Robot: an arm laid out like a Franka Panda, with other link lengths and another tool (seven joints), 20 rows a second.
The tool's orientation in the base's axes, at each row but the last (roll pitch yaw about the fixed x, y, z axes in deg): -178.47 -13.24 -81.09; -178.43 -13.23 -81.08; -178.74 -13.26 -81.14; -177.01 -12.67 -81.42; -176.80 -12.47 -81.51; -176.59 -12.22 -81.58; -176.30 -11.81 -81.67; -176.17 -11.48 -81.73
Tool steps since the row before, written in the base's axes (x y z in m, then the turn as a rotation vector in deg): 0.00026 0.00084 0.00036 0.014 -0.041 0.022; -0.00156 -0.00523 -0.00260 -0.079 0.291 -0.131; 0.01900 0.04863 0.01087 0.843 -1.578 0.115; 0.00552 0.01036 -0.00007 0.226 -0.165 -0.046; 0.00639 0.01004 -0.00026 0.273 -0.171 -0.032; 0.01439 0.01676 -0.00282 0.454 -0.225 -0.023; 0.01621 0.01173 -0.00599 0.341 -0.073 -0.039; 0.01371 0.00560 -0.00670 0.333 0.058 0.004
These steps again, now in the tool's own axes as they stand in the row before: -0.00069 -0.00040 -0.00052 0.047 -0.008 -0.011; 0.00420 0.00245 0.00359 -0.322 0.035 0.058; -0.04143 -0.02672 -0.02035 1.670 -0.584 0.288; -0.00921 -0.00710 -0.00163 0.182 -0.194 0.098; -0.00883 -0.00788 -0.00125 0.198 -0.240 0.090; -0.01474 -0.01668 0.00069 0.278 -0.410 0.108; -0.01029 -0.01745 0.00510 0.111 -0.322 0.084; -0.00483 -0.01395 0.00680 -0.009 -0.338 0.017
